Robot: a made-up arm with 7 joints. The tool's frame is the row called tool. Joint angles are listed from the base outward. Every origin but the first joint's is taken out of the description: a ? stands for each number. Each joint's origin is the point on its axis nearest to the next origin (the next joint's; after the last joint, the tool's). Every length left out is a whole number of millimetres.
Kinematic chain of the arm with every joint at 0, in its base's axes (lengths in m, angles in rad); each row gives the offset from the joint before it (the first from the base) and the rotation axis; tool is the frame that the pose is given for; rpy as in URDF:
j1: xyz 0 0 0.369 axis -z
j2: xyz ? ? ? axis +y
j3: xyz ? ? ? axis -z
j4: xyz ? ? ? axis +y
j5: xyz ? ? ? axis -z
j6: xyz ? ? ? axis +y
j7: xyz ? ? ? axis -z
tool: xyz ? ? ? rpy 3.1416 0 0
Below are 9 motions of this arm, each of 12 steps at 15 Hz.
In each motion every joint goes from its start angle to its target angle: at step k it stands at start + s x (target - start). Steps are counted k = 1, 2, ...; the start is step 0. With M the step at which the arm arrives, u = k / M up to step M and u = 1 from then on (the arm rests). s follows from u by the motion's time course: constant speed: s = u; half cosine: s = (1 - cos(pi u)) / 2; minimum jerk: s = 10 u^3 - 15 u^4 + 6 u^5.
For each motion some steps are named. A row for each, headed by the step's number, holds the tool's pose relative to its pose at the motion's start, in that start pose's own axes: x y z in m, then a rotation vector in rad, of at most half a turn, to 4 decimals.
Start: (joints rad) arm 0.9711 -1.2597 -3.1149 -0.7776 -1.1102 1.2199 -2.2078
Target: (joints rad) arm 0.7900 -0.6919 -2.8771 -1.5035 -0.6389 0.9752 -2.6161
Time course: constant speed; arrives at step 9
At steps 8, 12:
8: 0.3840 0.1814 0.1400 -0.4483 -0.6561 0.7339
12: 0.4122 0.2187 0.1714 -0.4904 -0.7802 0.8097

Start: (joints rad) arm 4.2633 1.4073 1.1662 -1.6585 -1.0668 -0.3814 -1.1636
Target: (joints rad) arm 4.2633 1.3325 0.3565 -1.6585 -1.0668 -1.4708 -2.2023
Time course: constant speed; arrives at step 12
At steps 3, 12:
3: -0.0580 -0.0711 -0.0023 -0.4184 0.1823 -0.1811
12: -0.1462 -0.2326 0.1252 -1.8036 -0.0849 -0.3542

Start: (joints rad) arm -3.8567 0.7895 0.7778 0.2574 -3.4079 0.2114 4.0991
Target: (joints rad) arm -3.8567 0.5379 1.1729 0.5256 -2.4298 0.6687 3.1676
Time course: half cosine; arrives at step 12
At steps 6, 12:
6: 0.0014 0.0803 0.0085 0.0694 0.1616 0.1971
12: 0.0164 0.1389 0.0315 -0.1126 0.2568 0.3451

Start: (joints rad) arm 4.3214 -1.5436 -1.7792 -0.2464 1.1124 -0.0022 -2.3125
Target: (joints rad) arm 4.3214 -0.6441 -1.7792 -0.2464 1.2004 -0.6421 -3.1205
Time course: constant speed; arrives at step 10
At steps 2, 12:
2: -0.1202 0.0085 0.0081 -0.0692 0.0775 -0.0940
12: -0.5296 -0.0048 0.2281 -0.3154 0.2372 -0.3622

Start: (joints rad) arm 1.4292 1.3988 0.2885 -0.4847 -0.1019 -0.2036 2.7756
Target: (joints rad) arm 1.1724 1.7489 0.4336 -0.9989 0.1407 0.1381 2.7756
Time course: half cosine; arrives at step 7
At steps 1, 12:
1: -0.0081 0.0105 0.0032 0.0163 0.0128 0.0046
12: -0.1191 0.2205 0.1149 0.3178 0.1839 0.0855

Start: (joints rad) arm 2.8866 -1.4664 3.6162 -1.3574 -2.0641 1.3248 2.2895
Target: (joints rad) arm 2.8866 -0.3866 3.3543 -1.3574 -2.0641 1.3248 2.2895
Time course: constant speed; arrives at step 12
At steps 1, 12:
1: -0.0027 0.0455 0.0005 -0.0174 -0.0020 0.0909
12: -0.2738 0.4325 -0.0898 -0.1877 0.1068 1.0868

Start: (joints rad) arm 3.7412 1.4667 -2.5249 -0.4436 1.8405 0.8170 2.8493
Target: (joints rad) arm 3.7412 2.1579 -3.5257 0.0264 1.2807 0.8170 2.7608
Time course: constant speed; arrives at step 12
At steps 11, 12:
11: -0.1356 -0.1399 -0.1629 0.6570 0.5616 -1.1721
12: -0.1361 -0.1632 -0.1680 0.7190 0.5594 -1.2972

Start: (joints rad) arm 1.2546 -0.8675 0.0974 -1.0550 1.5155 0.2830 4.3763
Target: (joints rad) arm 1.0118 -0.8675 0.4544 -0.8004 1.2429 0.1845 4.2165
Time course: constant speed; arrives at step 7
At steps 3, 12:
3: 0.0256 0.0358 -0.0003 -0.0098 -0.1349 -0.0404
12: 0.0565 0.0983 0.0106 0.0378 -0.3120 -0.0946

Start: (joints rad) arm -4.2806 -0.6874 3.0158 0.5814 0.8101 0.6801 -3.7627
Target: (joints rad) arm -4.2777 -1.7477 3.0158 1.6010 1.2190 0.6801 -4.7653
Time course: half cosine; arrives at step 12
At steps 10, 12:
10: -0.7281 -0.0068 0.0105 -0.4167 1.4420 0.3593
12: -0.7591 -0.0201 0.0436 -0.4586 1.5284 0.4058

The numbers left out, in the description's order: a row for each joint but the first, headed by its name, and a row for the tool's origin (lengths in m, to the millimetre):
j2: 0 -0.017 0
j3: 0 0 0.434
j4: 0 -0.008 0
j5: 0 0 0.199
j6: 0 0 0
j7: 0 0 0.11
tool: 0 0 0

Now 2 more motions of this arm.
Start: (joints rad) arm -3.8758 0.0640 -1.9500 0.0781 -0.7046 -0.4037 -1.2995
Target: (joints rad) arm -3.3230 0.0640 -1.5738 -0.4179 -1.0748 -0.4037 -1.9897
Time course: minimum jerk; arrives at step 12
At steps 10, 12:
10: 0.1686 -0.0718 0.0431 -0.1440 -0.6435 -0.3229
12: 0.1756 -0.0699 0.0475 -0.1298 -0.6713 -0.3343

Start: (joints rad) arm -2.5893 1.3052 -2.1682 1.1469 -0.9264 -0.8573 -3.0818
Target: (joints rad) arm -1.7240 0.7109 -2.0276 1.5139 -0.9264 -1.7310 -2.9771
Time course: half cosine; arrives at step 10
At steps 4, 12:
4: 0.0012 0.1104 0.1284 0.2666 -0.3455 0.2439
12: -0.0430 0.1758 0.3921 0.8016 -1.2172 0.5686

